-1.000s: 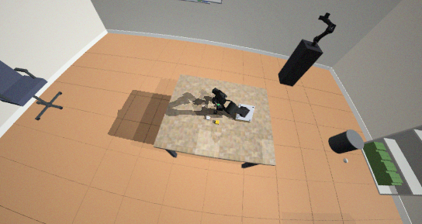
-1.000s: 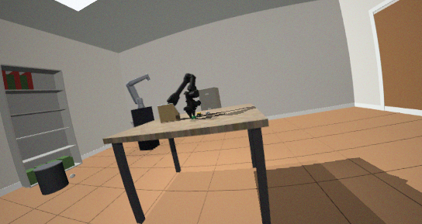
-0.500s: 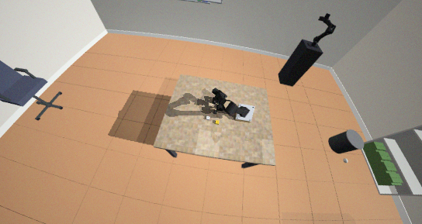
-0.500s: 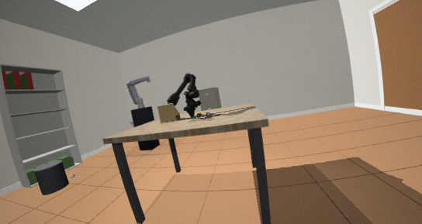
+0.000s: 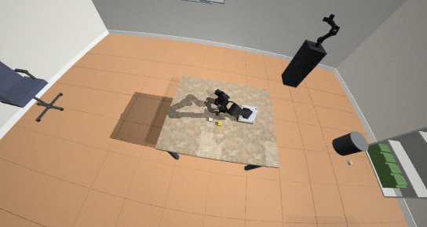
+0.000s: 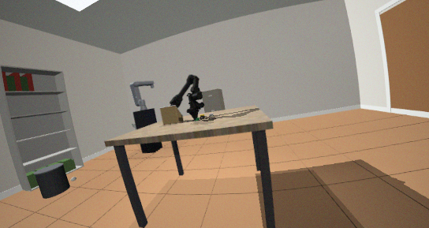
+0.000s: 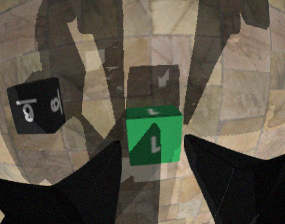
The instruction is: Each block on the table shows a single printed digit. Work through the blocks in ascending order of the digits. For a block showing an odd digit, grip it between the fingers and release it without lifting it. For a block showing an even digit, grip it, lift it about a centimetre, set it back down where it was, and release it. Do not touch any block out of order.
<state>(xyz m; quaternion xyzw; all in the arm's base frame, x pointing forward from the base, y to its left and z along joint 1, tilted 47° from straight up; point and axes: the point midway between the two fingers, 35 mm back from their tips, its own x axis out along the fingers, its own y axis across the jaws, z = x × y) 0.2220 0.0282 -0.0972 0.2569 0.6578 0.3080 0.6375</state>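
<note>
The green block is 10 mm ahead of my gripper tip. From my gripper tip the other things lie so: white block (160 mm to the left, 90 mm ahead); black block (80 mm to the left, 30 mm ahead); yellow block (180 mm to the left, 10 mm behind).
</note>
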